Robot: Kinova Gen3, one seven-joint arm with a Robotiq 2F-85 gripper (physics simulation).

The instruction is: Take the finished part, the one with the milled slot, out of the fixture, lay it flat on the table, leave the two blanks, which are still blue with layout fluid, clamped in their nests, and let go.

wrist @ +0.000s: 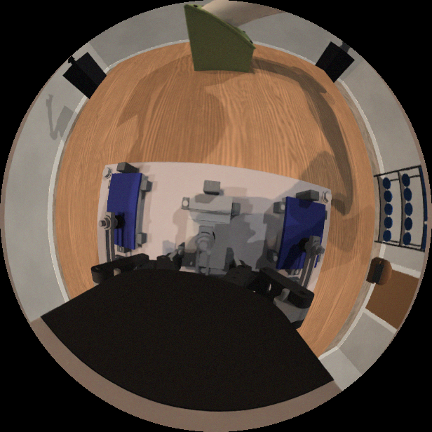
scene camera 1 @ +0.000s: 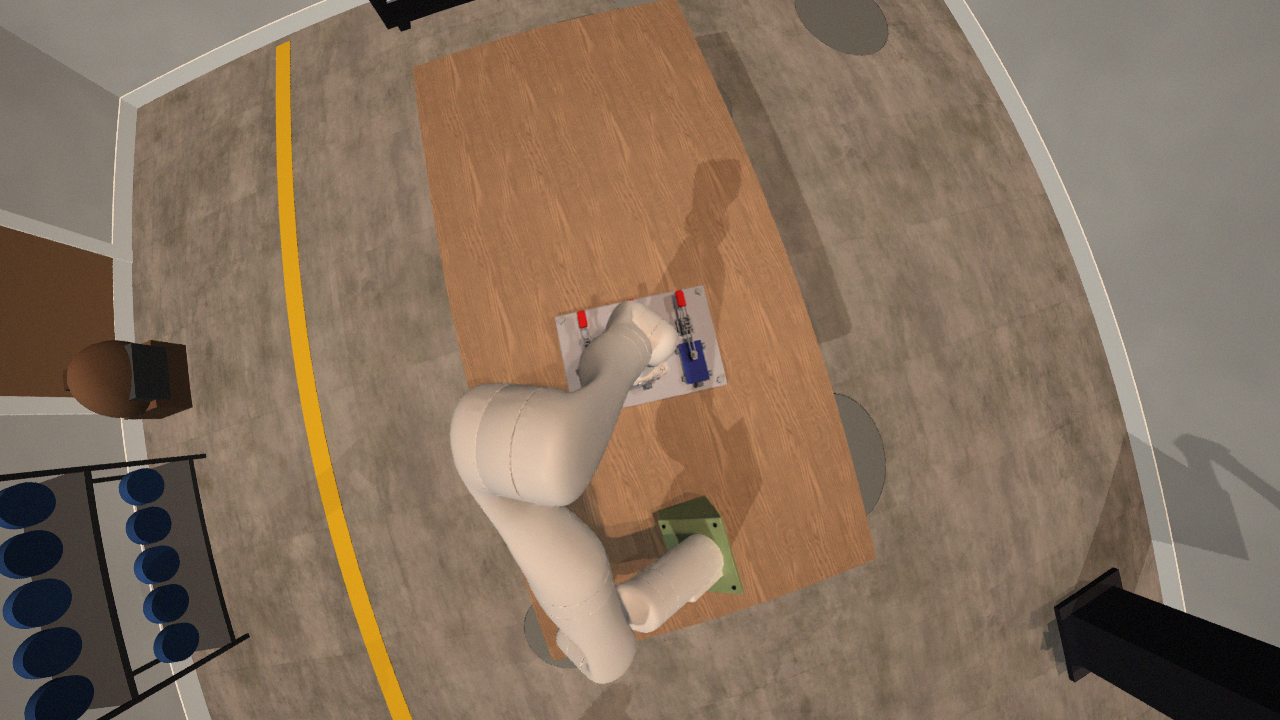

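Seen in the pictures: arm's base at its link origin: (scene camera 1: 703,555).
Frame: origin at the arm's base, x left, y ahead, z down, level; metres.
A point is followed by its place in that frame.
Note:
The grey finished part (wrist: 212,204), with a slot across it, sits in the middle nest of the fixture plate (wrist: 162,215) (scene camera 1: 710,313) @[x -0.203, y 0.460, z 0.126 m]. The middle clamp (wrist: 204,243) reaches over it. One blue blank (wrist: 124,205) (scene camera 1: 693,362) @[x -0.125, y 0.367, z 0.110 m] sits under its clamp at the left in the wrist view. The other blue blank (wrist: 301,222) sits under its clamp at the right there; the arm covers it in the scene view. My gripper (wrist: 205,260) has its fingers apart, one on each side of the middle clamp, and I see no contact. The arm hides the gripper in the scene view.
The fixture lies on the wooden table (scene camera 1: 572,179) @[x -0.009, y 0.900, z 0.141 m] (wrist: 175,130). Red clamp handles (scene camera 1: 581,318) @[x 0.075, y 0.536, z 0.085 m] (scene camera 1: 680,298) @[x -0.144, y 0.508, z 0.089 m] stand along its far side in the scene view. The green arm base (scene camera 1: 729,559) @[x -0.042, y -0.010, z -0.042 m] (wrist: 220,50) is near one table end.

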